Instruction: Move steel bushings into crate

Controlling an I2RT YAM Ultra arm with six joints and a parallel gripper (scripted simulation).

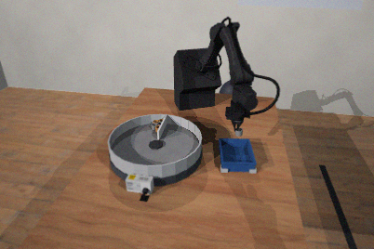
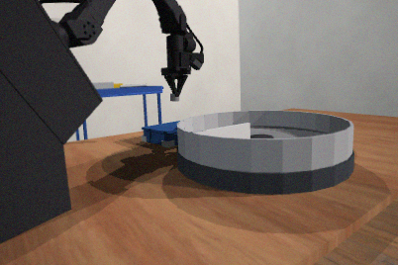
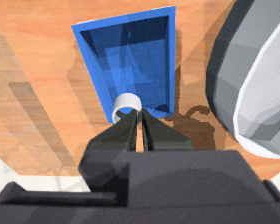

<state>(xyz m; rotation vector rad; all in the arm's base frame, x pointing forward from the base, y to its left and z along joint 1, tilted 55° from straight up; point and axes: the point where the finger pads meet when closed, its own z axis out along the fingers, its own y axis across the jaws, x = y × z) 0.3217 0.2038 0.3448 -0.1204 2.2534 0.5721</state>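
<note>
The blue crate is 140 mm below my hand, 10 mm to the left of it and 10 mm behind it. From my hand the other things lie so: grey turntable (320 mm to the right, 160 mm ahead, 110 mm below).
</note>
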